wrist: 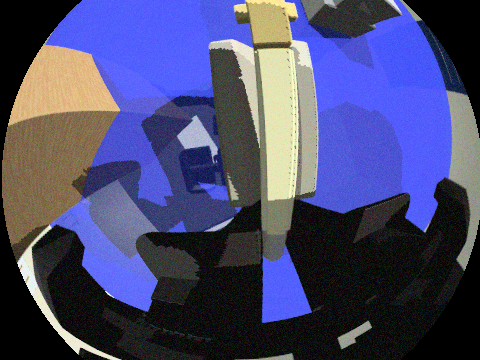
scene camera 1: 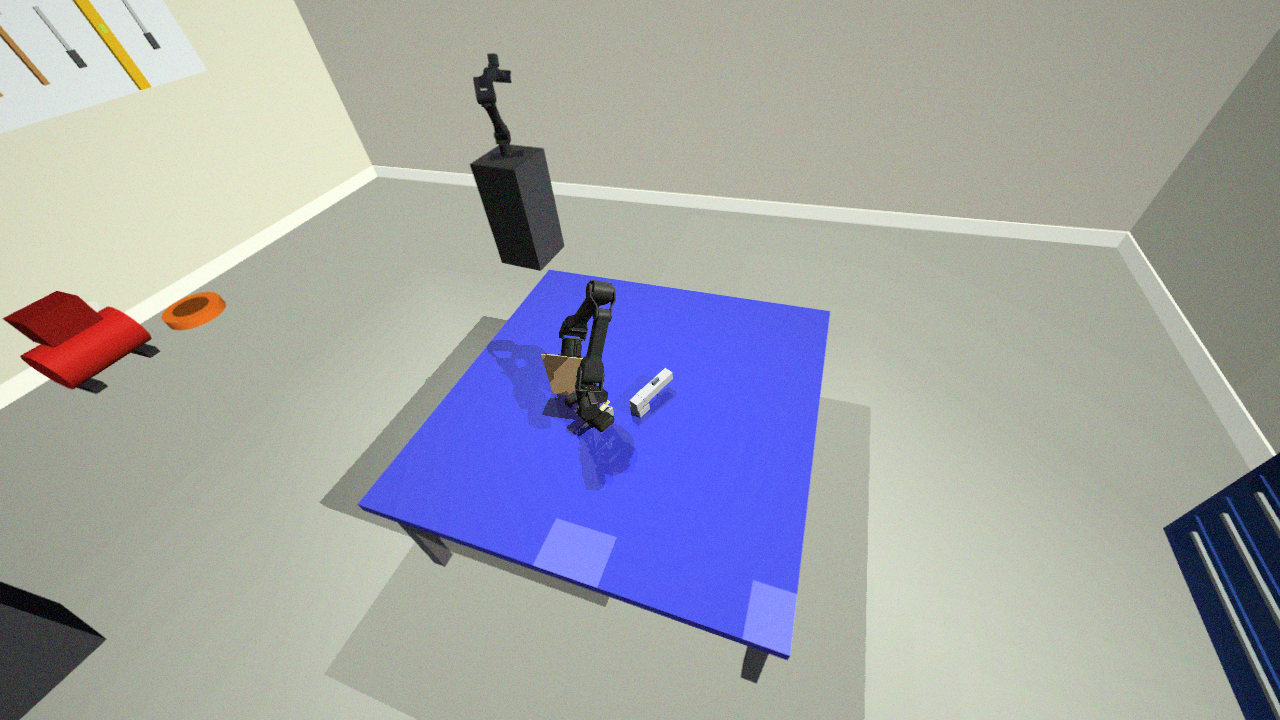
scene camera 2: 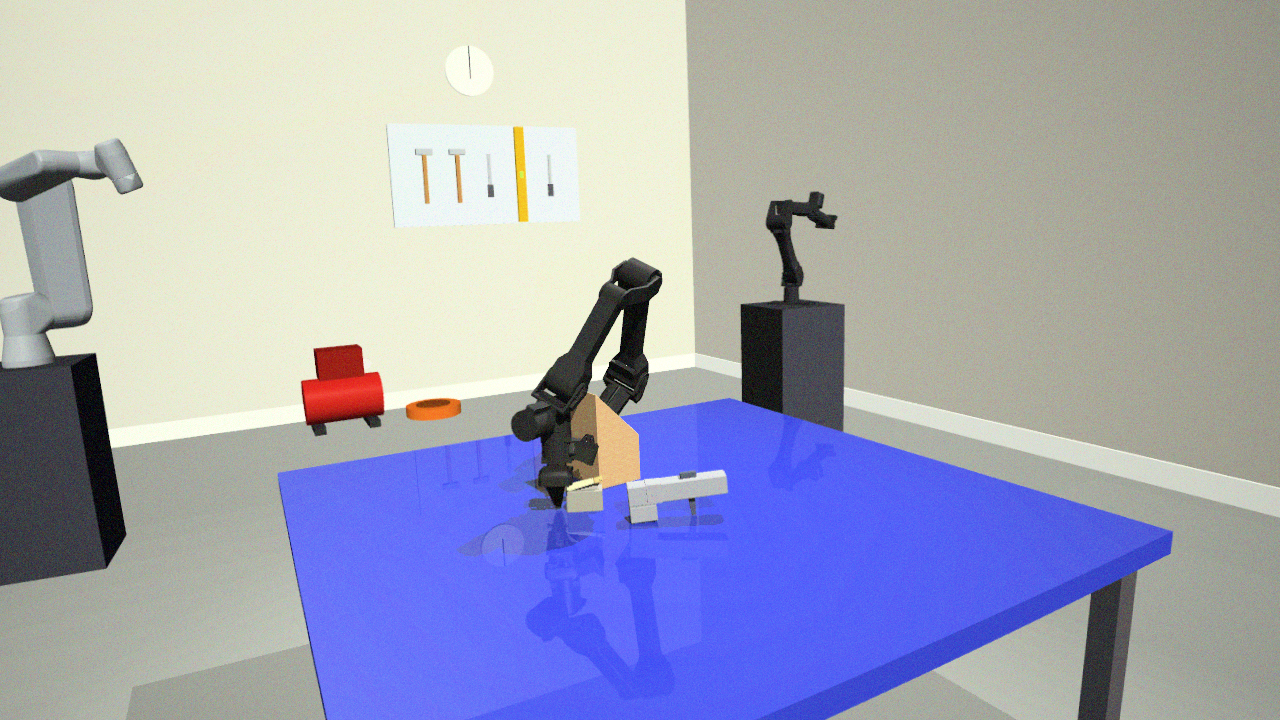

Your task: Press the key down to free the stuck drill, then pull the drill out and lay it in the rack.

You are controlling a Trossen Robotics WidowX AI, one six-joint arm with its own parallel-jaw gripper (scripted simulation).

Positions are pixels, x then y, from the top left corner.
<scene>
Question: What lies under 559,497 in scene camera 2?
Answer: My gripper.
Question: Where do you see a grey housing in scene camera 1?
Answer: At 639,405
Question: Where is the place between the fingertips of my gripper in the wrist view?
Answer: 264,198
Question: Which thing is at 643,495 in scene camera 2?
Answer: A grey housing.
</scene>
